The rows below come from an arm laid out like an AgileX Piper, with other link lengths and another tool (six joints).
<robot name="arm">
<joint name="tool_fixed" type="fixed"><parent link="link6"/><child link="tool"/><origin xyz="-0.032 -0.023 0.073" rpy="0.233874 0 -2.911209"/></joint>
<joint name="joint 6" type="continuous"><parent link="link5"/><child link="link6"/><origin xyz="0 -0.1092 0" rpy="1.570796 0 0"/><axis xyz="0 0 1"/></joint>
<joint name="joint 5" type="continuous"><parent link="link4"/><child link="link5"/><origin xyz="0 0 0" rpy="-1.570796 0 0"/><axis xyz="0 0 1"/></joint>
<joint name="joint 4" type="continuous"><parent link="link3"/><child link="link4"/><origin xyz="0.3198 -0.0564 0" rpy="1.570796 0 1.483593"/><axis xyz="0 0 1"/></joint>
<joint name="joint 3" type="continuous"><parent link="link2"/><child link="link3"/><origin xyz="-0.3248 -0.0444 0" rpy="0 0 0"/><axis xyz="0 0 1"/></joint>
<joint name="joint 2" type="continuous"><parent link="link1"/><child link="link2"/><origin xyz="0 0 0" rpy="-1.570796 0 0"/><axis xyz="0 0 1"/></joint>
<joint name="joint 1" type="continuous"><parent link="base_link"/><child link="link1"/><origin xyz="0 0 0.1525" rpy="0 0 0"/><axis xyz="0 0 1"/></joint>
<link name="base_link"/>
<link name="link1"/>
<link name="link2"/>
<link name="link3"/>
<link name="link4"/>
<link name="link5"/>
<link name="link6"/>
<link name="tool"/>
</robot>
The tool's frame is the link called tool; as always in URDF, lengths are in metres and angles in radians. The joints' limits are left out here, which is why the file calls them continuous.
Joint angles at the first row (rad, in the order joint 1, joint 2, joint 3, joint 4, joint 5, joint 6):
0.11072, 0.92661, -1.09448, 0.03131, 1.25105, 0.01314
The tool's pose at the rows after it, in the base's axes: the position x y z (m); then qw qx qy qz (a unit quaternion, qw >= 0):
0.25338 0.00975 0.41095 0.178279 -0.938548 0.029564 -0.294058
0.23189 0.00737 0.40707 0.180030 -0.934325 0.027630 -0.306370
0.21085 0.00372 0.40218 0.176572 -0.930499 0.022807 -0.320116
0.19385 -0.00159 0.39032 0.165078 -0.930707 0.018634 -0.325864
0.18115 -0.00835 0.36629 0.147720 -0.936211 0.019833 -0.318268
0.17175 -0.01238 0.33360 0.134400 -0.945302 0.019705 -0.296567
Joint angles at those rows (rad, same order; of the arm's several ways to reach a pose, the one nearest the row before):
0.11070, 0.85598, -1.05008, 0.03133, 1.25104, 0.01311
0.11076, 0.77423, -0.99555, 0.03129, 1.25171, 0.01318
0.11071, 0.68990, -0.94118, 0.02226, 1.25339, 0.00742
0.11073, 0.61673, -0.87917, -0.00001, 1.25589, 0.00001
0.11077, 0.55521, -0.79516, -0.03267, 1.25571, 0.00005
0.11072, 0.50867, -0.69921, -0.05197, 1.25568, -0.00527

